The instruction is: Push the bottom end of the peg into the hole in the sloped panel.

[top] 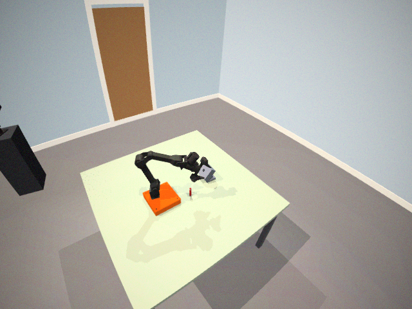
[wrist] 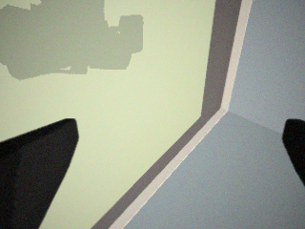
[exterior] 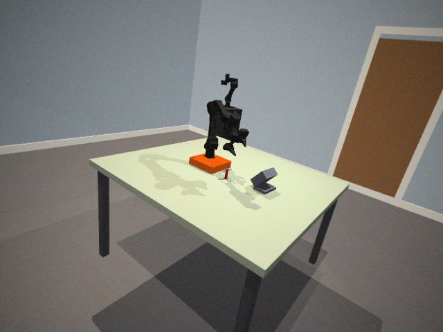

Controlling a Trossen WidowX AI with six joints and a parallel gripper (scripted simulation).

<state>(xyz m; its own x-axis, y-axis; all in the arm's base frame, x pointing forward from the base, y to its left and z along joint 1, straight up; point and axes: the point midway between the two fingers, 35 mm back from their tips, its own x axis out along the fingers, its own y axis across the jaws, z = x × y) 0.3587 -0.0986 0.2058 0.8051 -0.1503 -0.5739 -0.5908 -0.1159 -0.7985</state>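
Right now my gripper tip is 120 mm past the red square peg, 40 mm to the right of it and 180 mm above it. Also, from my gripper tip: grey sloped panel: 80 mm ahead, 170 mm to the left, 160 mm below.
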